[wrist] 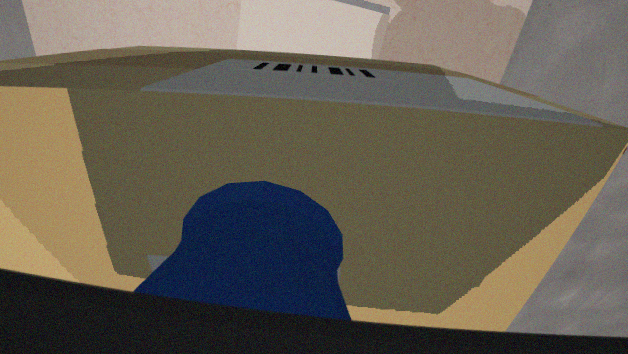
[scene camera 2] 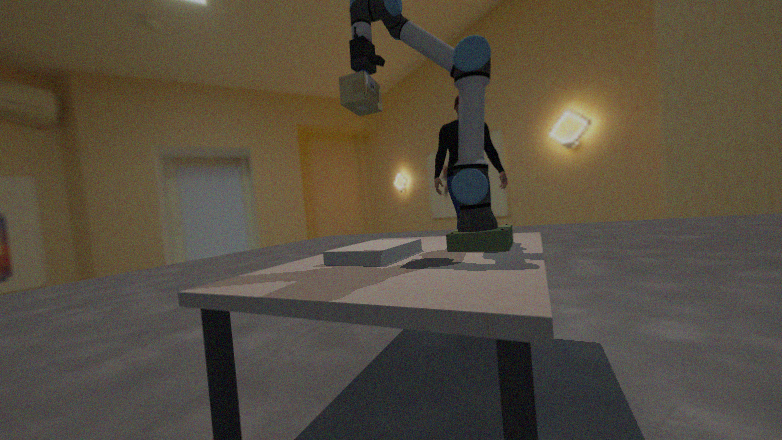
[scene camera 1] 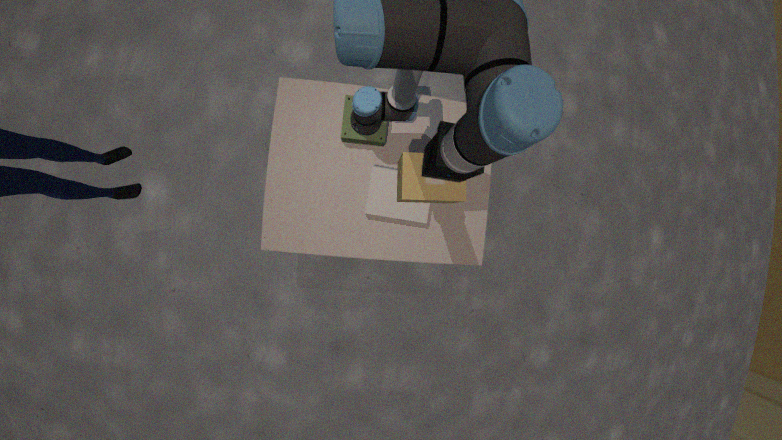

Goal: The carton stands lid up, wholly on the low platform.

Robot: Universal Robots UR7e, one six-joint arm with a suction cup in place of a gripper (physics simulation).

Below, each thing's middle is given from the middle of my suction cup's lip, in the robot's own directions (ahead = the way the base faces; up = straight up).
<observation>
I see the tan carton [scene camera 1: 411, 187] 2 cm ahead of my suction cup and 6 cm below it. Round my suction cup: low platform [scene camera 1: 382, 195]: 1 cm ahead, 1 cm to the left, 66 cm below.
</observation>
